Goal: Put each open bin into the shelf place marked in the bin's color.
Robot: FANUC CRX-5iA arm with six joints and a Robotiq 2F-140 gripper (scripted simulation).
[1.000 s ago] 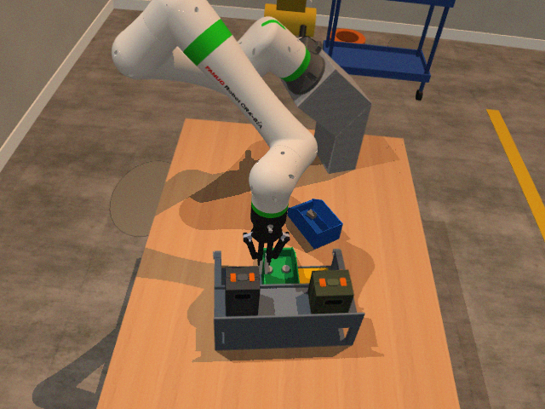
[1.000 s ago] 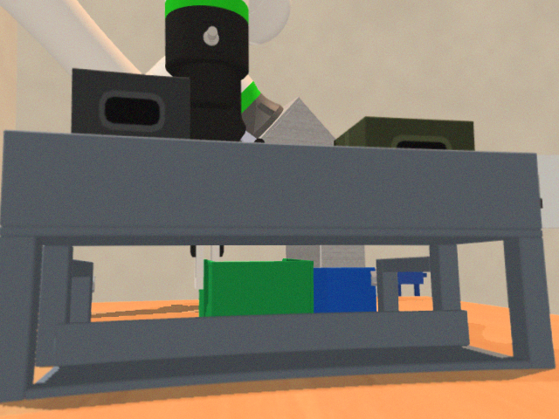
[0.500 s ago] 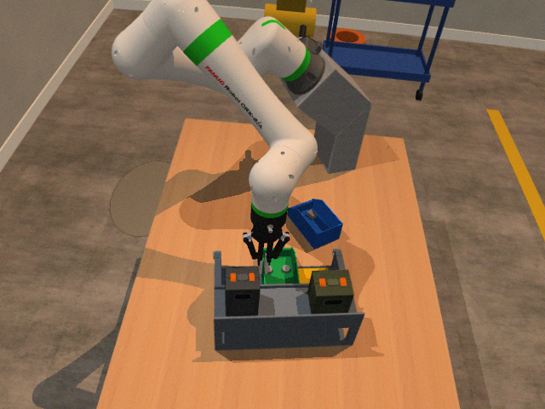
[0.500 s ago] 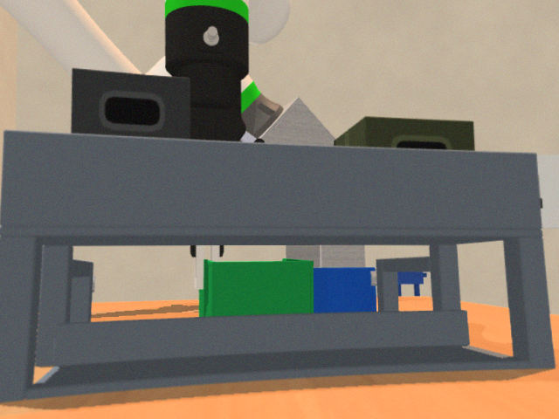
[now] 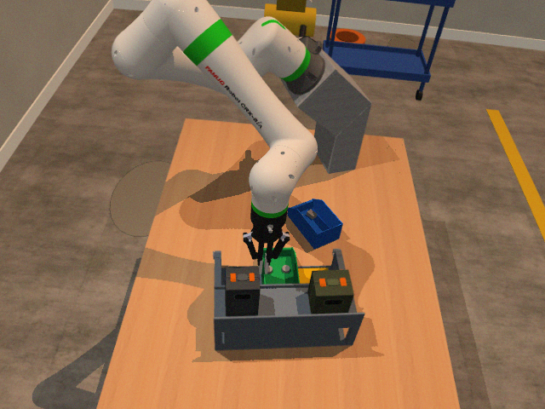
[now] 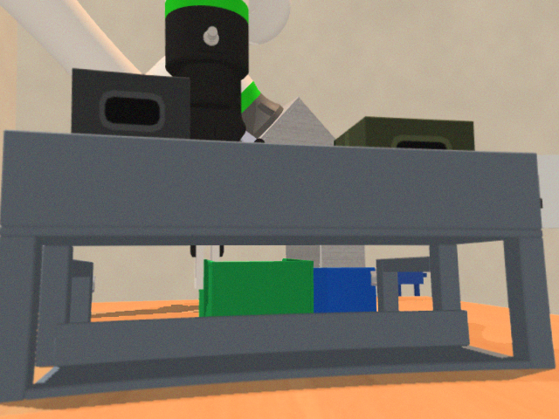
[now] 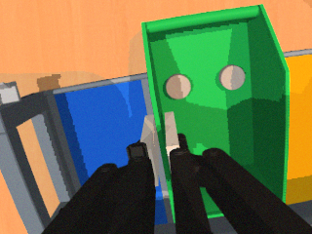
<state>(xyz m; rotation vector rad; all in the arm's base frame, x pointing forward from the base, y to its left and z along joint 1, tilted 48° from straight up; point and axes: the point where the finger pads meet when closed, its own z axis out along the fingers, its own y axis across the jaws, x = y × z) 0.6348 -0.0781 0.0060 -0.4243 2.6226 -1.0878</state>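
Right now my hand is 1 cm past the green bin, 5 cm to the right of it and 4 cm above it. Round my hand: black box: 15 cm ahead, 4 cm to the right, 8 cm above; olive box: 12 cm ahead, 19 cm to the left, 6 cm above; blue bin: 25 cm behind, 14 cm to the left, 5 cm below.
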